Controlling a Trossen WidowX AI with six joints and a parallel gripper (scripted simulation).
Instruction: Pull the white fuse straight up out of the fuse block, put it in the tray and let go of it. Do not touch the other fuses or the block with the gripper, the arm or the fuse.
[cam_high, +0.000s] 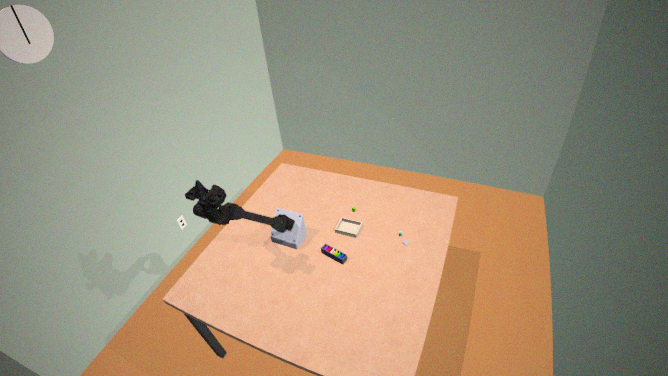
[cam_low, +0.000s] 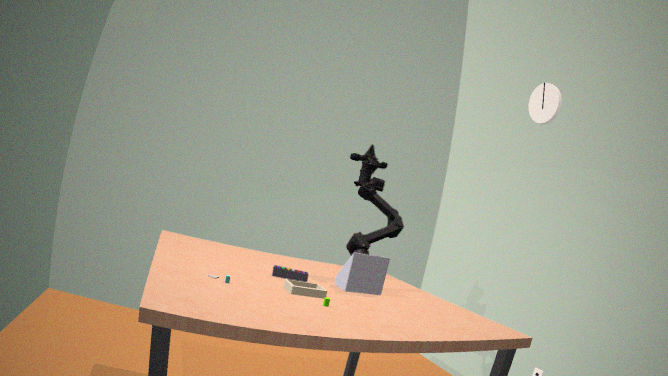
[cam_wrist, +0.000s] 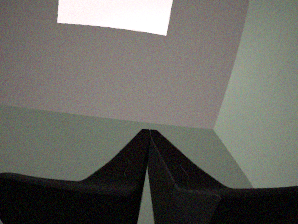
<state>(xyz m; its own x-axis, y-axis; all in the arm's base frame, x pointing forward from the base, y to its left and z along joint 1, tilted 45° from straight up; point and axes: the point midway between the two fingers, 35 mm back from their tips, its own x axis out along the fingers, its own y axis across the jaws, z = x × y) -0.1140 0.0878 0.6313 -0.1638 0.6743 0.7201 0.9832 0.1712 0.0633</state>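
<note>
Now: gripper tip 33 cm short of the white fuse, 38 cm to the right of it and 64 cm above it. Also, from my gripper tip: green cube 26 cm ahead, 74 cm to the left, 66 cm below; teal block 60 cm ahead, 67 cm to the left, 66 cm below; tray 31 cm ahead, 59 cm to the left, 67 cm below.
</note>
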